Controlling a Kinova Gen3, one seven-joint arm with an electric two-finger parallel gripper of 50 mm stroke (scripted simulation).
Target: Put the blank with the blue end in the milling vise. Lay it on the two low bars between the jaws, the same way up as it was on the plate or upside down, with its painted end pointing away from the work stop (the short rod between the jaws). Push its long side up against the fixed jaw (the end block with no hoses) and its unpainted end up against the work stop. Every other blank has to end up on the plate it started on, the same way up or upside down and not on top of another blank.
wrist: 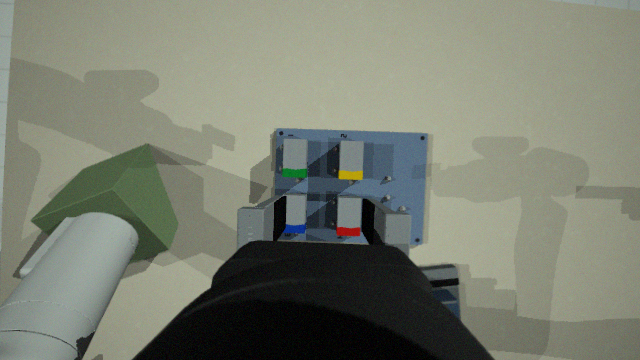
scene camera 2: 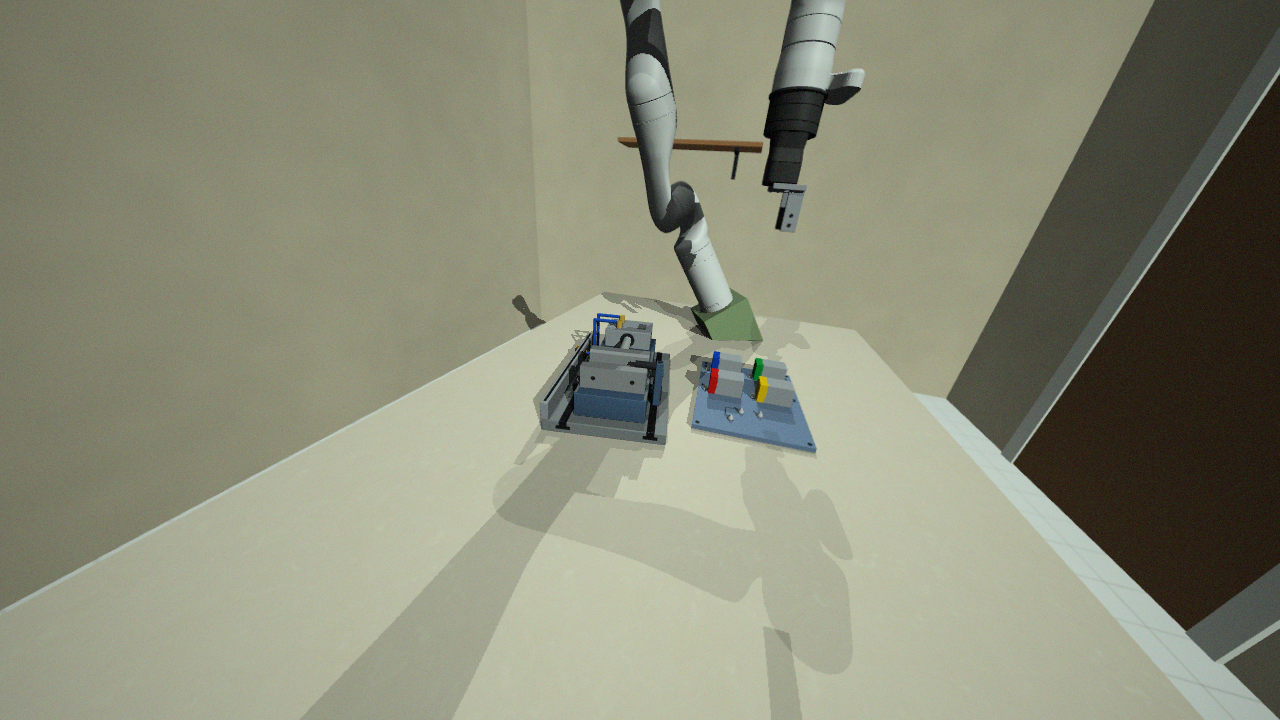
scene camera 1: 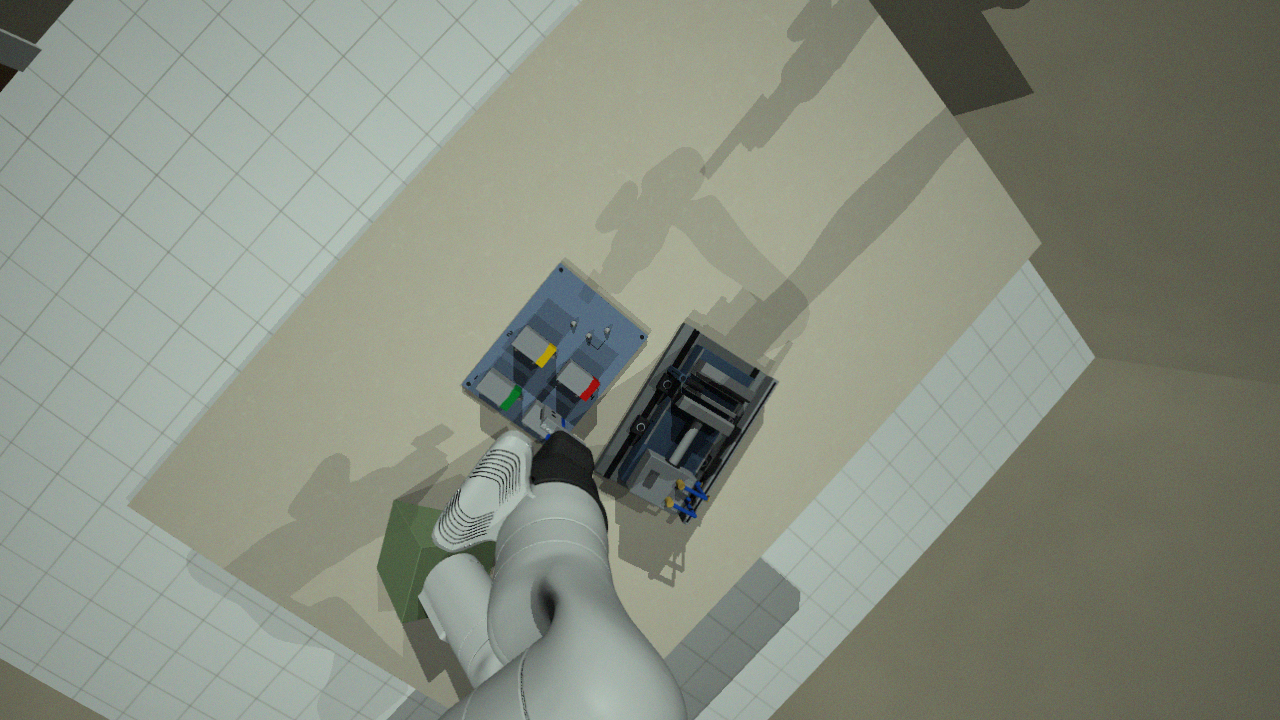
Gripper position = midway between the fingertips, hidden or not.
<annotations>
gripper: wrist 323, 213; scene camera 2 784, 230; scene camera 1 534, 434
yellow-ended blank: wrist; scene camera 2; scene camera 1 529, 342
red-ended blank: wrist 348, 220; scene camera 2; scene camera 1
same spot on red-ended blank: (scene camera 2: 727, 383) = (scene camera 1: 584, 371)
same spot on yellow-ended blank: (wrist: 350, 152) = (scene camera 2: 783, 383)
</annotations>
